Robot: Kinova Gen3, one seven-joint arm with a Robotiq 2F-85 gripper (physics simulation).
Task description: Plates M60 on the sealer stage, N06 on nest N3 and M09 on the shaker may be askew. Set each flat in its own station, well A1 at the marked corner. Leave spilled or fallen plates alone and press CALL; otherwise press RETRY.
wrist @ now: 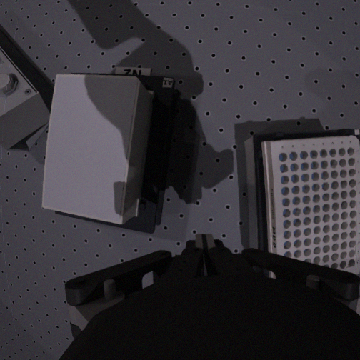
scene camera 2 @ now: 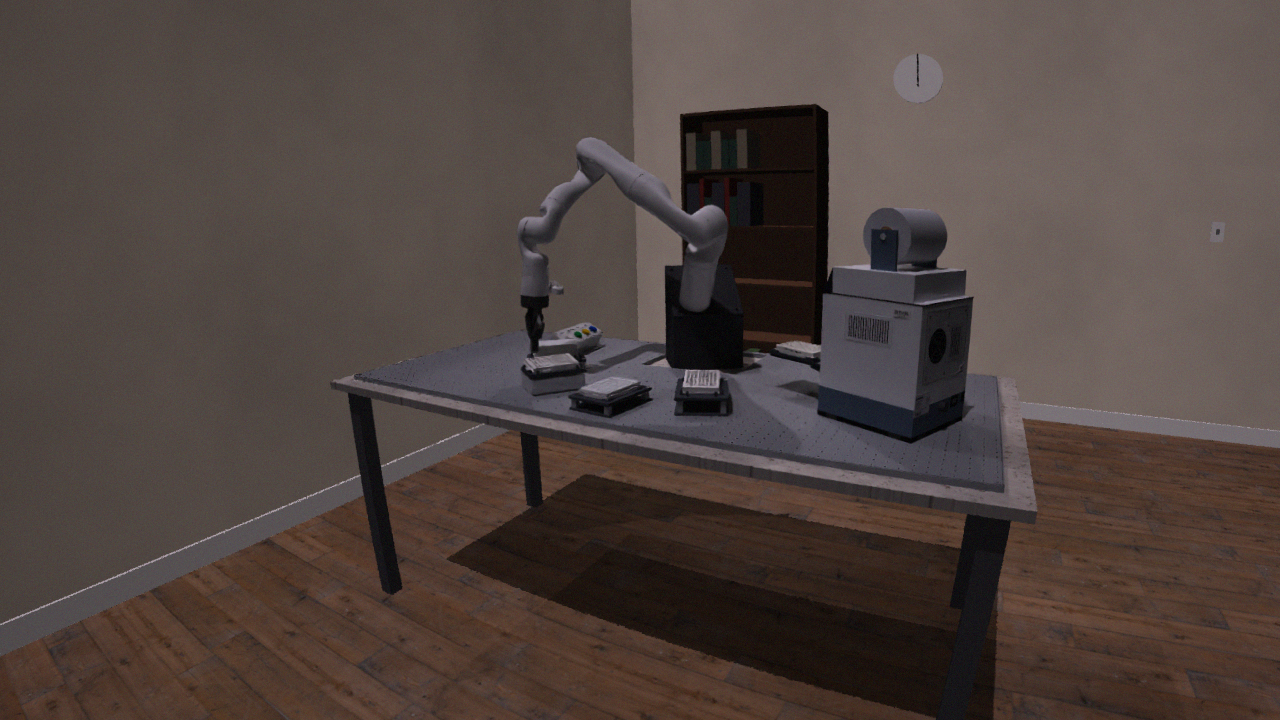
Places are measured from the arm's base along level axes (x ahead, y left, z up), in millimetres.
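Pixels of known places: gripper, fingertip midpoint: (scene camera 2: 534, 352); arm's base at its link origin: (scene camera 2: 694, 300).
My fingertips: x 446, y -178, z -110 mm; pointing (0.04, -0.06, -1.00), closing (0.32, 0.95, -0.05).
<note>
For each thing: its top centre in the pictures, then the offset to it from my fingertips. "*": a spot on its surface instead.
- Plate M09 at its top centre: (scene camera 2: 551, 358) 10 mm ahead, 100 mm left, 0 mm up
- grey shaker at a spot on its surface: (scene camera 2: 553, 382) * 38 mm ahead, 146 mm left, 49 mm down
- sealer at its top centre: (scene camera 2: 901, 208) 365 mm back, 852 mm left, 378 mm up
- white block at its top centre: (scene camera 2: 554, 342) 114 mm back, 65 mm right, 1 mm up
- button panel at its top centre: (scene camera 2: 575, 327) 287 mm back, 200 mm right, 6 mm up
- plate at its top centre: (scene camera 2: 804, 346) 400 mm back, 592 mm left, 39 mm up
Plate M09 (scene camera 2: 552, 361) (wrist: 320, 205) is white with many round wells. It sits on the grey shaker (scene camera 2: 553, 382) at the right of the wrist view, its edges roughly in line with the dark holder; whether it is fully flat is hard to tell. My gripper (scene camera 2: 533, 351) (wrist: 203, 245) is shut and empty, pointing down beside the shaker, between it and nest N2. Two plates, a pale one (scene camera 2: 610, 387) and a striped-looking one (scene camera 2: 702, 382), sit on dark front nests; their labels are unreadable. The sealer (scene camera 2: 868, 358) stands at the right. I cannot tell which plate is N06 or M60.
A white block (scene camera 2: 558, 346) (wrist: 92, 150) covers most of nest N2 (wrist: 162, 95), whose A1 tag shows at a corner. The button panel (scene camera 2: 579, 336) (wrist: 22, 100) stands behind it. Another plate (scene camera 2: 797, 349) lies on a dark holder near the sealer. The arm base (scene camera 2: 702, 335) stands mid-table.
</note>
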